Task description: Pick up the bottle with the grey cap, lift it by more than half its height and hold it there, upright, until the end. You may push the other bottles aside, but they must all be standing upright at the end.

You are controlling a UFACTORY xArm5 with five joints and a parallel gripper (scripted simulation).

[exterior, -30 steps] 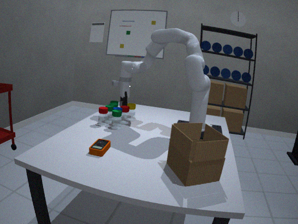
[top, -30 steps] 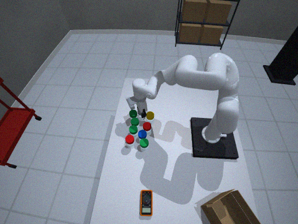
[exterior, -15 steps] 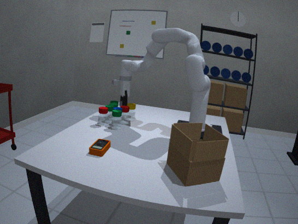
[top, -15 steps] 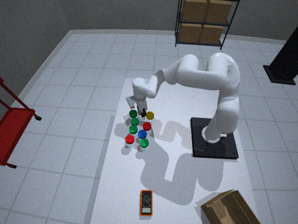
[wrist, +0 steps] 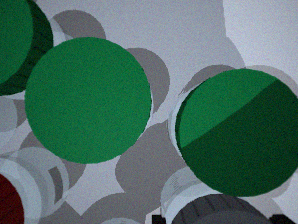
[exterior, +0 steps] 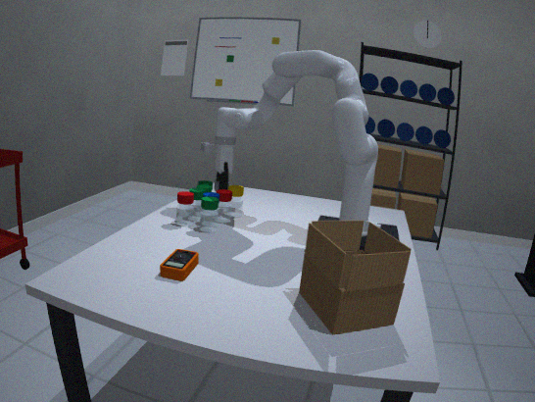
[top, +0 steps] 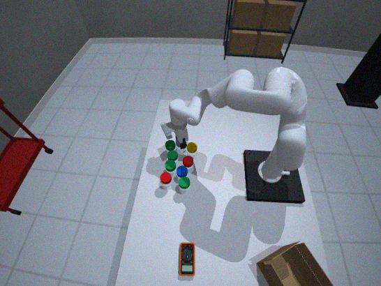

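The grey-capped bottle lies 4 cm below my hand. The rest, counted from my hand: blue-capped bottle 3 cm behind, 18 cm to the left, 4 cm below; then yellow-capped bottle 6 cm behind, 3 cm to the left, 4 cm below.
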